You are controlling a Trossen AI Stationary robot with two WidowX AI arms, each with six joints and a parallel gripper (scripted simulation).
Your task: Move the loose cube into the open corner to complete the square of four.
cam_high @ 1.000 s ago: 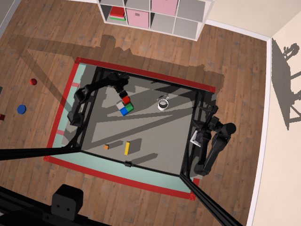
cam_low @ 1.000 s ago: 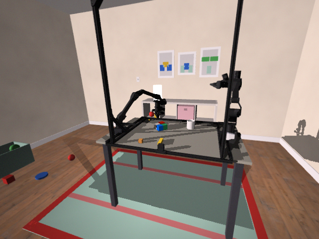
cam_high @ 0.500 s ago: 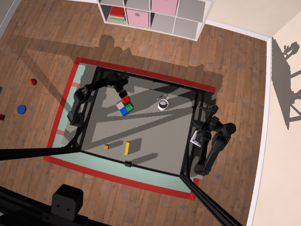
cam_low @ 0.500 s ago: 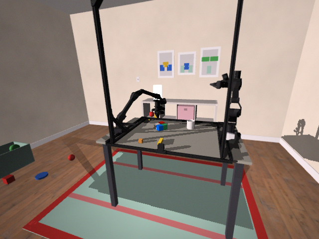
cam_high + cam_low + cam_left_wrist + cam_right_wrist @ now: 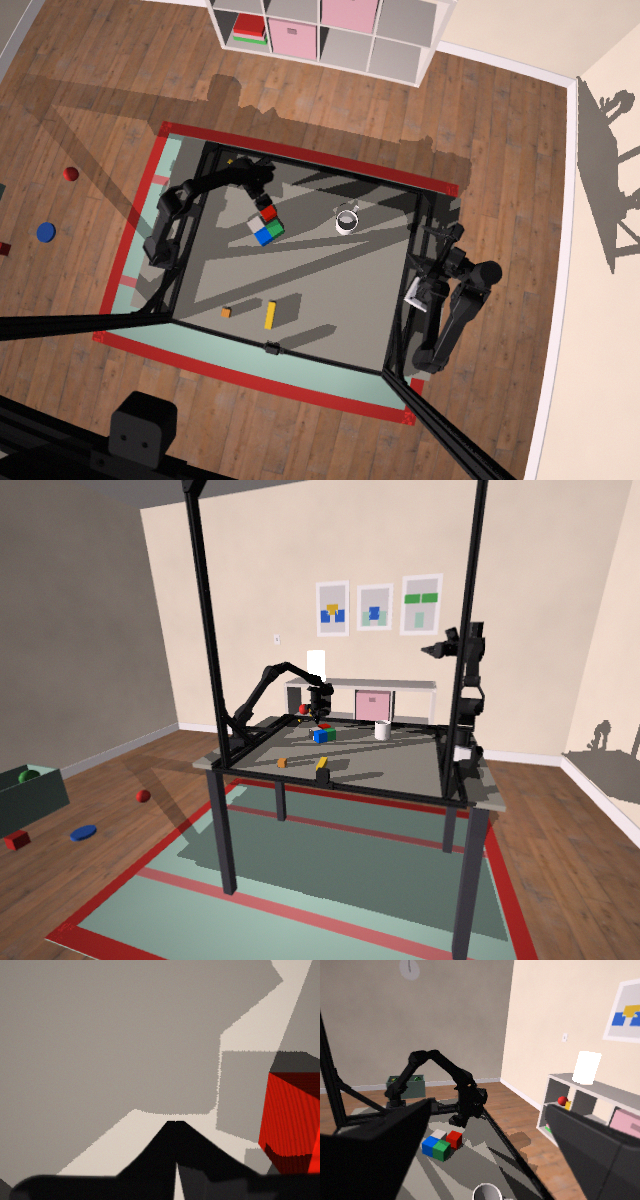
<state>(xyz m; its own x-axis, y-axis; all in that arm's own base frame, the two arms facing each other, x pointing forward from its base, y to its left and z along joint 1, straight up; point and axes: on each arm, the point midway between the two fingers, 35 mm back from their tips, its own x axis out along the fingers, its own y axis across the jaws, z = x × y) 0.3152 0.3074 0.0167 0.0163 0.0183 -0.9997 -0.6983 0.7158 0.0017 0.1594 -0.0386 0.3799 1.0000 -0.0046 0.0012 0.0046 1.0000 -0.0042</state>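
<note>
The red cube is 70 mm behind my left hand, 60 mm to the right of it and 40 mm below it. Round my left hand: green cube 130 mm behind, 100 mm to the right, 40 mm below; blue cube 170 mm behind, 60 mm to the right, 40 mm below; white cube 130 mm behind, 40 mm below, 20 mm to the right.
</note>
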